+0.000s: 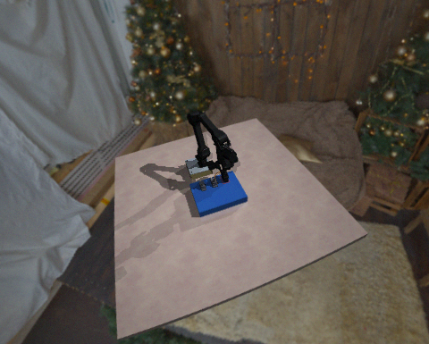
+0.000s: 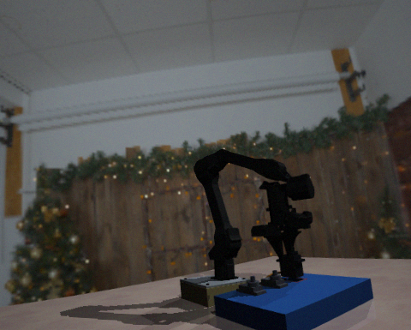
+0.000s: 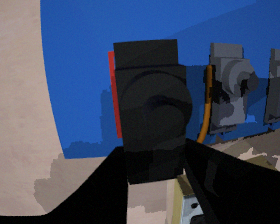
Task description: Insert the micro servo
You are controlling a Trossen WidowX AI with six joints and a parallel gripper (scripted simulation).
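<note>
Now: the blue deck 12 cm ahead of my gripper tip, 8 cm to the right of it and 8 cm below it.
</note>
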